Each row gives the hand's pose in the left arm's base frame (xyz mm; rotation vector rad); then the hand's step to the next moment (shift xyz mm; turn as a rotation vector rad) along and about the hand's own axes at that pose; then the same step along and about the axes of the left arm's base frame.
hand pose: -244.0 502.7 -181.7 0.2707 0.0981 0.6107
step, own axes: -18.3 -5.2 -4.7 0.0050 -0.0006 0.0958
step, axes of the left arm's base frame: -12.9 -13.6 -5.8 0.0207 -0.0188 0.0918
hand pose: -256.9 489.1 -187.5 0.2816 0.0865 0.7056
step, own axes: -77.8 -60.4 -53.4 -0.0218 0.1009 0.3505
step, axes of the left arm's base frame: -30.4 -82.3 -69.6 -0.0192 -0.0202 0.3643
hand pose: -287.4 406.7 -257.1 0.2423 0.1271 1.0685
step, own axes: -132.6 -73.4 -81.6 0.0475 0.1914 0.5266
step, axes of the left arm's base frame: -18.8 -139.1 -99.6 -0.0245 0.0585 0.5587
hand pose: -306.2 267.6 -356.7 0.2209 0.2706 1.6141
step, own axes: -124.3 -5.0 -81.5 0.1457 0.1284 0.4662
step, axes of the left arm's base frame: -12.5 -127.0 -76.4 0.0110 0.1573 0.4798
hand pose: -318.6 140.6 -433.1 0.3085 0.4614 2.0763
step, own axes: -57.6 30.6 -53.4 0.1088 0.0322 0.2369
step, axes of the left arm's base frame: -14.7 -74.6 -36.4 0.0129 0.1254 0.2304
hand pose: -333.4 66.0 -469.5 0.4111 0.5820 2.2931
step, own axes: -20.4 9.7 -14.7 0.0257 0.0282 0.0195
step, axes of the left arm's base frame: 1.9 -25.0 -9.9 -0.0251 0.0061 0.0342
